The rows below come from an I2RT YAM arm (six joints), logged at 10 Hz.
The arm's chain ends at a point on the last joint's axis. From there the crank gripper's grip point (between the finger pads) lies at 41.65 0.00 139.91 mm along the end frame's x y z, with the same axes.
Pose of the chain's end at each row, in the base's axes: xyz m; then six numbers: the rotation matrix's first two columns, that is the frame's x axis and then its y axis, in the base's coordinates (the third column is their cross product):
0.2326 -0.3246 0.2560 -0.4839 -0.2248 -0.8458 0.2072 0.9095 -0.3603
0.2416 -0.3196 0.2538 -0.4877 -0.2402 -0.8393 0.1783 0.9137 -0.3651
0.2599 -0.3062 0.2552 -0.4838 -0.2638 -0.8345 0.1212 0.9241 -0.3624
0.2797 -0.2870 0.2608 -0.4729 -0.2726 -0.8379 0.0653 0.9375 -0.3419
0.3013 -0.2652 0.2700 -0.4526 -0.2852 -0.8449 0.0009 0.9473 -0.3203
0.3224 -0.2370 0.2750 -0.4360 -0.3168 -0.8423 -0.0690 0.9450 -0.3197
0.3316 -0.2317 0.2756 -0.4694 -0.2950 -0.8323 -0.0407 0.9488 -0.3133
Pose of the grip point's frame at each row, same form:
0.3314 -0.3829 0.1657 -0.4839 -0.2248 -0.8458 0.2072 0.9095 -0.3603
0.3408 -0.3755 0.1625 -0.4877 -0.2402 -0.8393 0.1783 0.9137 -0.3651
0.3610 -0.3559 0.1624 -0.4838 -0.2638 -0.8345 0.1212 0.9241 -0.3624
0.3829 -0.3286 0.1664 -0.4729 -0.2726 -0.8379 0.0653 0.9375 -0.3419
0.4072 -0.2975 0.1749 -0.4526 -0.2852 -0.8449 0.0009 0.9473 -0.3203
0.4298 -0.2616 0.1792 -0.4360 -0.3168 -0.8423 -0.0690 0.9450 -0.3197
0.4355 -0.2598 0.1769 -0.4694 -0.2950 -0.8323 -0.0407 0.9488 -0.3133

